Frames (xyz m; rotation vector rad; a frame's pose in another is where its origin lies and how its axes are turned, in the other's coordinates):
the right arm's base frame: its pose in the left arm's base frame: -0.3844 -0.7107 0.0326 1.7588 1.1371 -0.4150
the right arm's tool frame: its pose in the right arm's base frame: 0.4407 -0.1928 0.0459 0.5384 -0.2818 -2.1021
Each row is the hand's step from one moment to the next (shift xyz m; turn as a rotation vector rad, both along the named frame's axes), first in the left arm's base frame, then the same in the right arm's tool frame.
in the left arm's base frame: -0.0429 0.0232 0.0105 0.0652 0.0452 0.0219
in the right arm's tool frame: 0.0445 -0.0079 -0.0211 -0.0617 -0.0184 -0.0513
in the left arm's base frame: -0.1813 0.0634 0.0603 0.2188 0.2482 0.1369
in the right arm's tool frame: 0.1861 -0.0525 -0.0562 -0.1996 -0.1164 -0.2736
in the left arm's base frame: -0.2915 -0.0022 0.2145 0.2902 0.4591 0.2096
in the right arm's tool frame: 0.2942 -0.2108 0.0028 -0.2557 -0.1706 -0.4944
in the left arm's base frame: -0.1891 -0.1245 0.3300 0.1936 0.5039 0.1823
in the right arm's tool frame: 0.1859 -0.3378 0.1071 -0.1568 -0.1383 -0.5300
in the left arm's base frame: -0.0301 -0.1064 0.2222 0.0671 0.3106 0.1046
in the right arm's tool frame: 0.0267 -0.2305 0.0880 -0.0447 -0.0770 -0.3225
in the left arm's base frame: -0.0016 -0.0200 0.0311 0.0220 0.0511 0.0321
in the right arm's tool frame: 0.0008 -0.0328 0.0172 -0.0180 -0.0276 -0.0551
